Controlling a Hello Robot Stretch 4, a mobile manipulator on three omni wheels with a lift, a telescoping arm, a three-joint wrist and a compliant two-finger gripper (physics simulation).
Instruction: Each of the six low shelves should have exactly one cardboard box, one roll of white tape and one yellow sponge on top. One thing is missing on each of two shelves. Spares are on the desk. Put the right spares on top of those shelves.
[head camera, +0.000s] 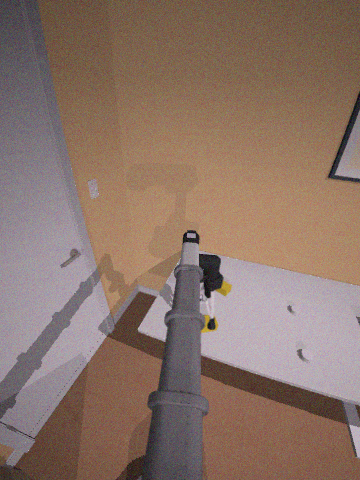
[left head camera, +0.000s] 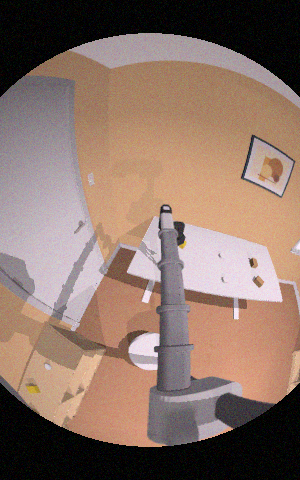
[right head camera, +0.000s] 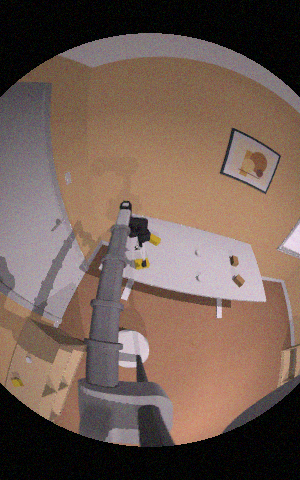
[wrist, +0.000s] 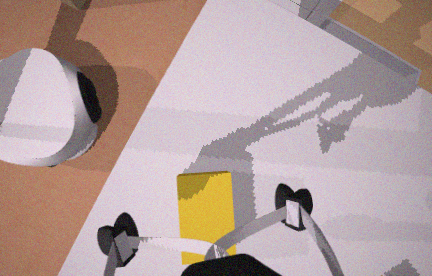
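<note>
My gripper (wrist: 206, 214) is open above the desk (head camera: 260, 345) (left head camera: 200, 283) (right head camera: 175, 277), its fingertips on either side of the front yellow sponge (wrist: 205, 212) (right head camera: 138, 266) and apart from it. The arm partly hides this sponge in the head view. A second yellow sponge (head camera: 225, 288) (left head camera: 183, 245) (right head camera: 155, 240) lies farther back. Two white tape rolls (head camera: 304, 355) (left head camera: 224, 280) (right head camera: 199, 277) stand mid-desk, one behind the other. Two cardboard boxes (left head camera: 258, 281) (right head camera: 239, 280) lie near the right end. A low shelf at lower left bears a yellow sponge (left head camera: 33, 388) (right head camera: 17, 382) and a white roll (left head camera: 48, 366) (right head camera: 28, 359).
A round white stool (left head camera: 144, 352) (right head camera: 135, 345) (wrist: 35, 110) stands before the desk. A grey door (head camera: 30, 225) is at the left, and the orange wall (head camera: 225, 150) rises behind the desk. Part of another wooden shelf (right head camera: 285, 370) shows at the right edge.
</note>
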